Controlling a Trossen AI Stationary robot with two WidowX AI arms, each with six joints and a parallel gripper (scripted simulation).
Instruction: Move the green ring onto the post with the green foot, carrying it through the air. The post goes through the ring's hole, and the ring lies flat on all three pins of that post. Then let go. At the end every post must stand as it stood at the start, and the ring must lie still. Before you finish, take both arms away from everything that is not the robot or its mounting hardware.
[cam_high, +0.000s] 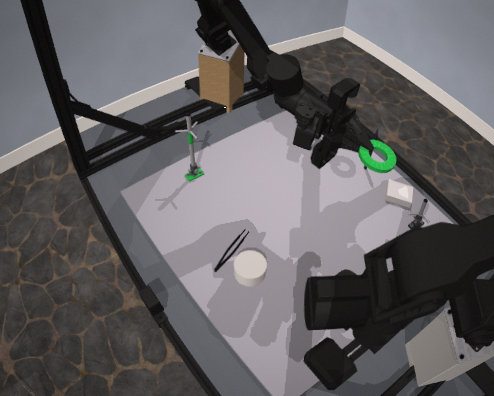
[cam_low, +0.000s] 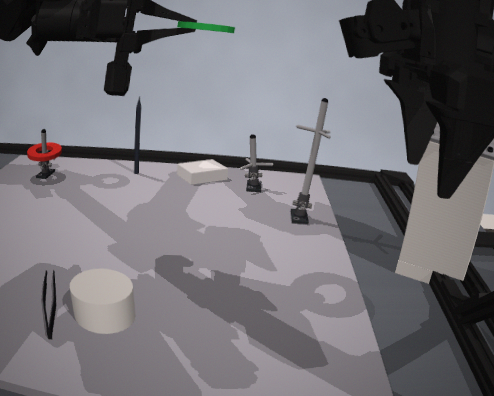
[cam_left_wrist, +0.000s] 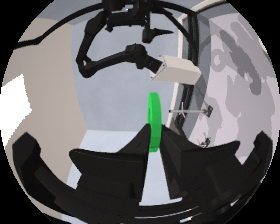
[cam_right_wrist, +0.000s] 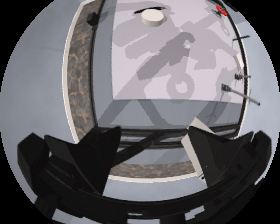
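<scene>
The green ring is 24 cm to the left of my right hand, 20 cm ahead of it and 6 cm above it. The rest, counted from my right hand: white block 41 cm ahead, 27 cm to the left, 20 cm below; short grey post 40 cm ahead, 18 cm to the left, 15 cm below; tall post 30 cm ahead, 11 cm below, 9 cm to the left.
</scene>
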